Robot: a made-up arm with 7 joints.
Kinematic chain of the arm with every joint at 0, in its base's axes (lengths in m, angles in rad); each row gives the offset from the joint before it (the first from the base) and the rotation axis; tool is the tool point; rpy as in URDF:
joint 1: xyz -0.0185 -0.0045 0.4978 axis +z
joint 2: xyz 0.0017 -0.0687 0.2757 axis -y
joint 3: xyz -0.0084 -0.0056 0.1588 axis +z
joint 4: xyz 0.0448 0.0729 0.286 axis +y
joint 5: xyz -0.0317 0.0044 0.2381 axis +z
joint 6: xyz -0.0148 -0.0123 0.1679 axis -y
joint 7: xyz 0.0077 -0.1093 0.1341 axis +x
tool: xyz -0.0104 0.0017 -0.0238 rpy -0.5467 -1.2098 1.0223
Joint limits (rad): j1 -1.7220..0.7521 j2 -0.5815..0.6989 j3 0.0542..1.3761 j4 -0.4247..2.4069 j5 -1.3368..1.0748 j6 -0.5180..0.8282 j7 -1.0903..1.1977
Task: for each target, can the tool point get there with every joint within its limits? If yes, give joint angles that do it. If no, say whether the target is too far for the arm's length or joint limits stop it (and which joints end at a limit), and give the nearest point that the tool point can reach.
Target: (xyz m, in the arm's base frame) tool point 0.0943 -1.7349 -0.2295
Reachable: no: too far | nearest point 0.0257 -0.6832 0.7494 | short by 1.438 m
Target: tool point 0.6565 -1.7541 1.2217
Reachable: no: too far | nearest point 0.2794 -0.7768 1.1601 | short by 1.049 m
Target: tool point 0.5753 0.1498 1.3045
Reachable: yes | joints -0.2962 -0.3885 1.0658 1.1565 0.4122 0.4873 -0.0983
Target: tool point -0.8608 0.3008 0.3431
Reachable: no: joint limits stop it (at a limit: joint 1, joint 2, joint 3, joint 4, joint 5, joint 6, joint 7) | nearest point -0.4414 0.1952 0.8677 | short by 0.680 m
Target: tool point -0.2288 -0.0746 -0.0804
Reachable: no: joint limits stop it (at a limit: joint 1, joint 2, joint 3, joint 4, joint 5, joint 7) | nearest point -0.1182 -0.2641 0.5908 | short by 0.706 m
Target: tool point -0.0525 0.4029 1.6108
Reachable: yes | joints -0.9011 0.5833 0.7985 0.9047 -1.1362 0.3580 0.0337
